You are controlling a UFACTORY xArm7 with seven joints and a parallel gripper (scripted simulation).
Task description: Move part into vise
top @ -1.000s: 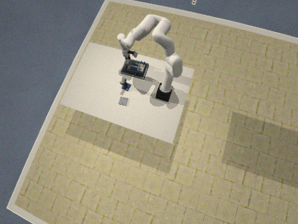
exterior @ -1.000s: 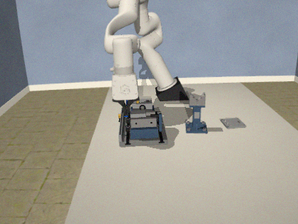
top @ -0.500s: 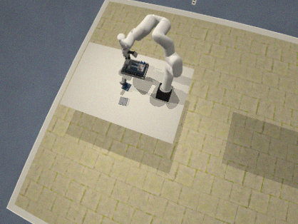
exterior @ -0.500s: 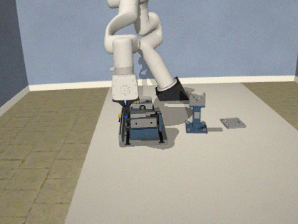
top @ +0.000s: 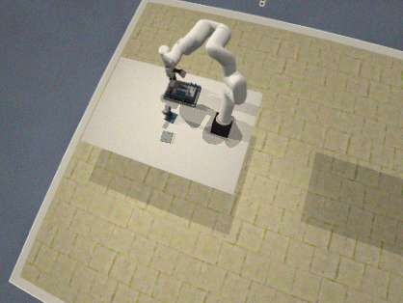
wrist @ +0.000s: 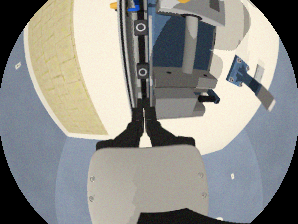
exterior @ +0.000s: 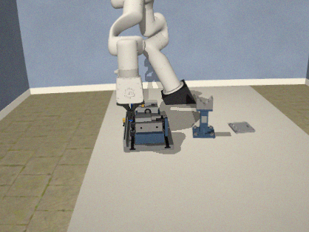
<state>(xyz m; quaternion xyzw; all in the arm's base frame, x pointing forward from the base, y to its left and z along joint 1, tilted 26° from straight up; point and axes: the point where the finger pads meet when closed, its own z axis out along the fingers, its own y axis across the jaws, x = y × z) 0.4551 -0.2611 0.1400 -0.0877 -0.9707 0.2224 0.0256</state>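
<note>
My hand is 1 cm short of the part, 5 cm to the right of it and 3 cm above it. Round my hand: V-block post 30 cm to the left, 6 cm below; then air cylinder 15 cm behind, 9 cm to the left, 4 cm below; then infeed plate 48 cm to the left, 12 cm below.
</note>
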